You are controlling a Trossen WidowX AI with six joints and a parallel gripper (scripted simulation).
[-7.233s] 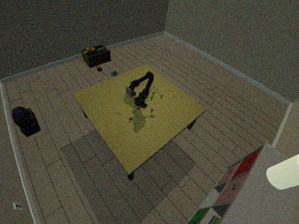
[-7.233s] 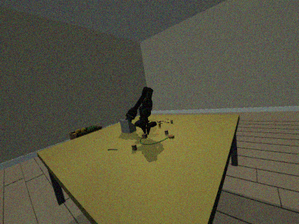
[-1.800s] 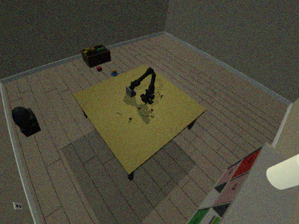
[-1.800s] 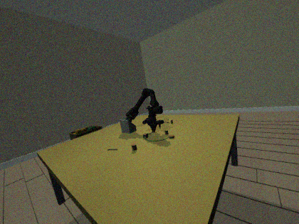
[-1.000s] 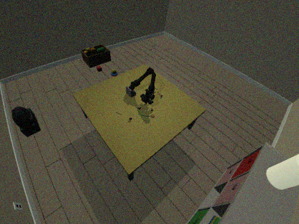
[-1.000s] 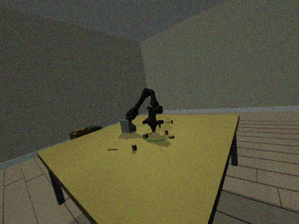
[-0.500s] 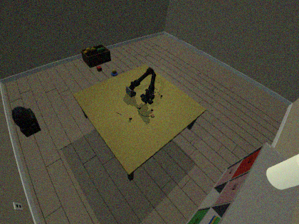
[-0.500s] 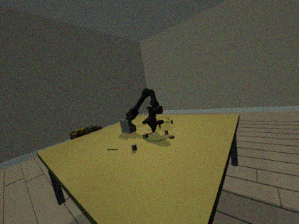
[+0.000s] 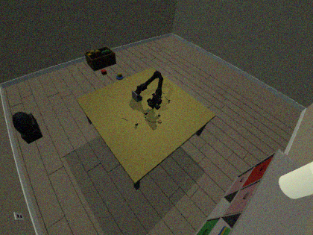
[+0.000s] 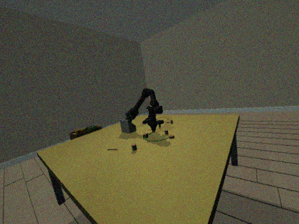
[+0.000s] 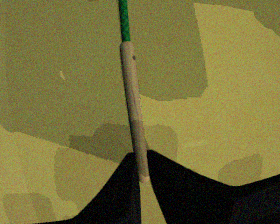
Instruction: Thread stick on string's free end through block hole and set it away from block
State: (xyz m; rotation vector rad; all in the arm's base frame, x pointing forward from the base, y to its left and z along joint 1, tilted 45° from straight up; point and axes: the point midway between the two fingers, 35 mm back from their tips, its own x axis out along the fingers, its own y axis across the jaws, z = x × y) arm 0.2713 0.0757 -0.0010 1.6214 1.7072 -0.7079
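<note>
My gripper tip is now 40 mm to the left of the thin wooden stick and 10 mm below it. The rest, counted from my gripper tip: wooden block (10 mm ahead, 120 mm to the right, 10 mm above); round wooden button (210 mm ahead, 60 mm to the right, 10 mm above); wooden cylinder (140 mm ahead, 10 mm to the right, 20 mm above).
</note>
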